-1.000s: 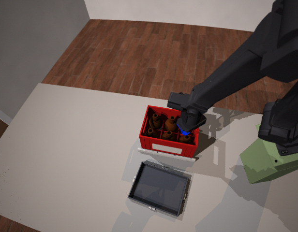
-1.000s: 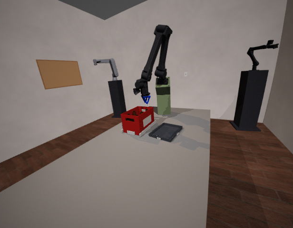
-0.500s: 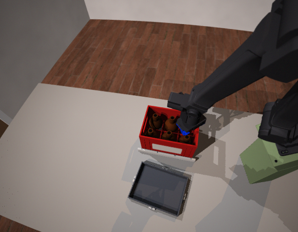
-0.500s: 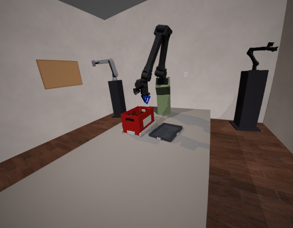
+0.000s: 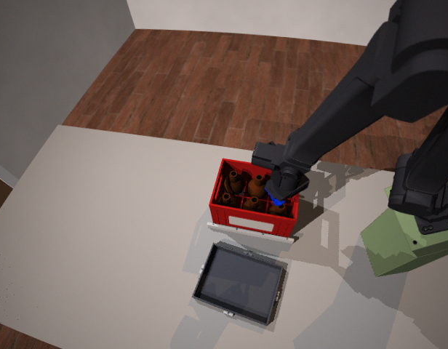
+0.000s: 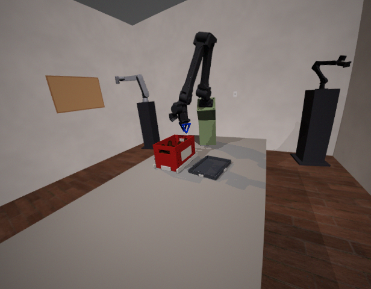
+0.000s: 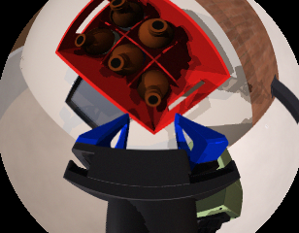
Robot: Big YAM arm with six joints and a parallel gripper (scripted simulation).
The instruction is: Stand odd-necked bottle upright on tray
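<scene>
My hand is 14 cm above the crate, 7 cm short of it and 6 cm to the left of it. The rest, counted from my hand: dark grey tray: 21 cm to the left, 21 cm below, 13 cm ahead; then brown bottle: 17 cm ahead, 13 cm below, 3 cm to the right.
</scene>
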